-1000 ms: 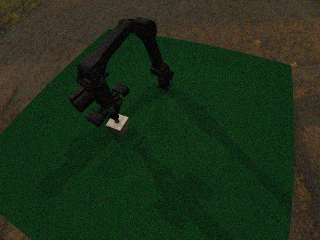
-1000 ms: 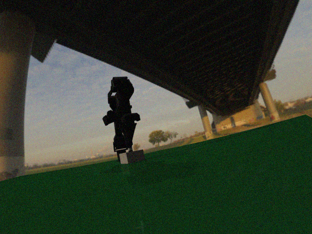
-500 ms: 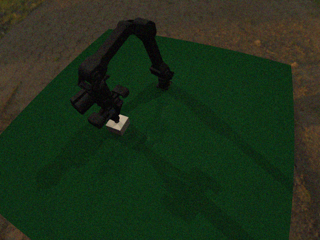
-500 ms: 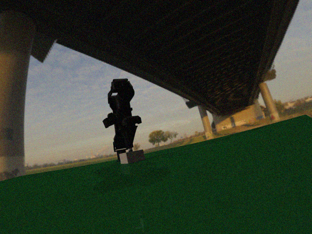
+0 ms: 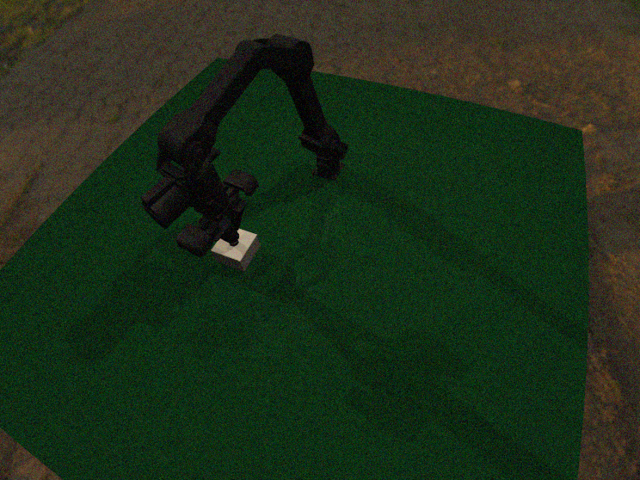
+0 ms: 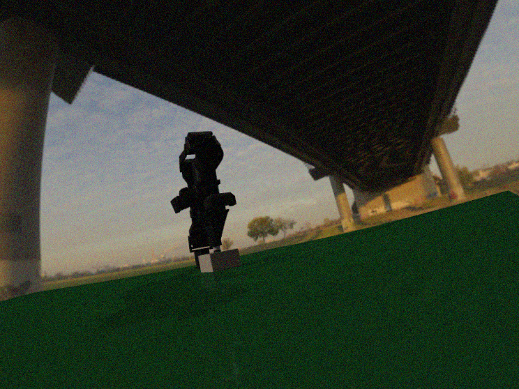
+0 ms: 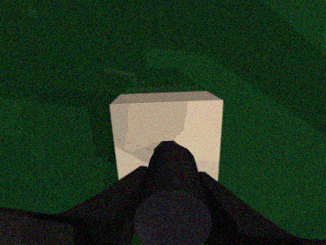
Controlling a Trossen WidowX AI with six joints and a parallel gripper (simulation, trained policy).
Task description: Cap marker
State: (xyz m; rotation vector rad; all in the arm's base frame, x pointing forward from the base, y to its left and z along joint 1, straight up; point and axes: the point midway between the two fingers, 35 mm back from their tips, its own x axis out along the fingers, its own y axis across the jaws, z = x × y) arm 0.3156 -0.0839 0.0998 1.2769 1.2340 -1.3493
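Right now my gripper tip is 2 cm below the dark cap. The rest, counted from my gripper tip: pale holder block 5 cm below.
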